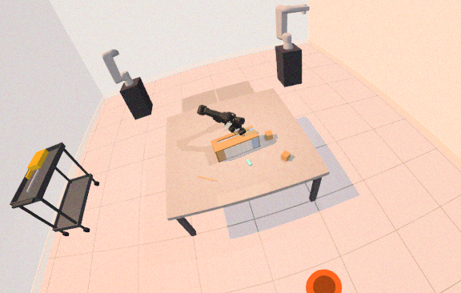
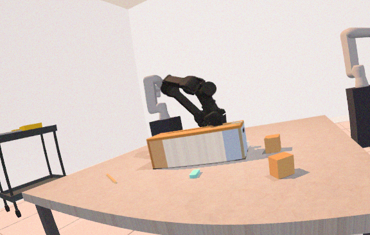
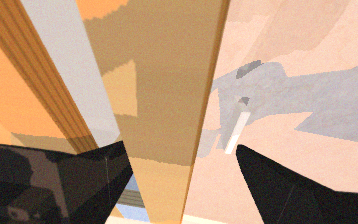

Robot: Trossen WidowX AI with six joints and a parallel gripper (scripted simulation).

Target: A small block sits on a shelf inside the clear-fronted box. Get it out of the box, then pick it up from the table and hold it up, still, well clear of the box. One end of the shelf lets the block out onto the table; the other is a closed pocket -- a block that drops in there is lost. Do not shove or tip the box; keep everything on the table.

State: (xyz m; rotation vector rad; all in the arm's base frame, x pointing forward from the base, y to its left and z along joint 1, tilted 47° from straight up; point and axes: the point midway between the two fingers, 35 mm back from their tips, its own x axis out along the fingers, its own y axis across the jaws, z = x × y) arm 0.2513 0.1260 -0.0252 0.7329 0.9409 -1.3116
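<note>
Now: the tan block 50 mm ahead of my gripper tip and 30 mm to the left of it. Round my gripper tip: long orange box (50 mm ahead, 90 mm to the right, 30 mm below); then teal eraser (280 mm ahead, 30 mm to the right, 80 mm below); then thin orange stick (330 mm ahead, 390 mm to the right, 80 mm below).
</note>
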